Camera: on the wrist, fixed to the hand. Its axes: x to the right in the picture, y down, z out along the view.
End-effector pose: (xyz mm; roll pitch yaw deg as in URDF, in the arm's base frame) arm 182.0 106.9 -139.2 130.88 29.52 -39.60
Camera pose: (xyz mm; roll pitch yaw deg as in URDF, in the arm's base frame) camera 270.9 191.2 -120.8 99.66 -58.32 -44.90
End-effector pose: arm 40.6 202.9 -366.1 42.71 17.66 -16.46
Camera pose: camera 16.6 238.3 -482.4 22.90 -3.77 70.18
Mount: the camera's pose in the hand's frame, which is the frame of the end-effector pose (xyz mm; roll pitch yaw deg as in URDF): 3.8 -62.0 -107.2 3.44 38.07 87.40
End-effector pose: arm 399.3 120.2 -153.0 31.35 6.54 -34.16
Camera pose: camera 392.3 128.3 -276.4 11.39 6.93 54.56
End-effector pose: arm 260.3 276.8 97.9 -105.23 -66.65 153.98
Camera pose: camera 369.8 320.3 136.3 -103.90 11.76 99.02
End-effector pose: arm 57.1 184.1 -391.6 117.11 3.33 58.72
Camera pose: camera -46.8 251.2 -398.1 31.10 -77.77 122.79
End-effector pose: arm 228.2 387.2 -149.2 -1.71 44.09 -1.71
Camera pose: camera 155.7 324.2 -227.5 55.94 28.97 116.95
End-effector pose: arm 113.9 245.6 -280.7 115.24 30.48 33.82
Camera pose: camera 43.6 347.0 -291.6 75.39 -55.24 56.78
